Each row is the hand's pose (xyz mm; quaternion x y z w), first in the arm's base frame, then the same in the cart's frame.
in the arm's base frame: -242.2 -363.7 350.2 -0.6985 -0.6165 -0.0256 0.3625
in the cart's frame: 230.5 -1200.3 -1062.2 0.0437 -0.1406 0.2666 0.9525
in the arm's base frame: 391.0 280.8 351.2 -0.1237 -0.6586 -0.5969 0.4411
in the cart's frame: 480.8 -381.6 -773.2 -0.0908 0.3342 -0.3757 0.8596
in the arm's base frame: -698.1 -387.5 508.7 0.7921 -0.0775 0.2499 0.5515
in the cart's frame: 421.5 -1642.7 -1025.9 -0.7949 -0.4340 0.3767 0.1945
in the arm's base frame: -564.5 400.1 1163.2 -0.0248 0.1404 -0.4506 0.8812
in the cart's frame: 1368.0 -1273.2 -840.7 0.0829 0.9162 0.1291 0.3701
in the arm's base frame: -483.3 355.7 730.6 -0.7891 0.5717 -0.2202 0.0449
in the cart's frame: 975.0 -1191.3 -654.8 -0.5879 0.1767 0.7867 0.0645
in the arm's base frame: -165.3 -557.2 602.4 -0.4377 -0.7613 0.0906 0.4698
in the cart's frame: 319.7 -1209.1 -1376.7 0.3212 -0.1158 0.0764 0.9368
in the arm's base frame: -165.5 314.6 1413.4 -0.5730 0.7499 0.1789 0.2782
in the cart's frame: 1462.4 -942.8 -1174.0 0.1389 -0.2637 -0.9372 0.1811
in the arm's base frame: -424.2 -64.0 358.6 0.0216 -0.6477 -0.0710 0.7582
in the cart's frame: 430.5 -1265.3 -781.5 0.5059 0.3331 -0.1893 0.7728
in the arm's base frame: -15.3 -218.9 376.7 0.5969 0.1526 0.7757 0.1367
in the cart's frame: 294.6 -938.5 -1038.9 -0.8277 0.0923 0.0125 0.5535
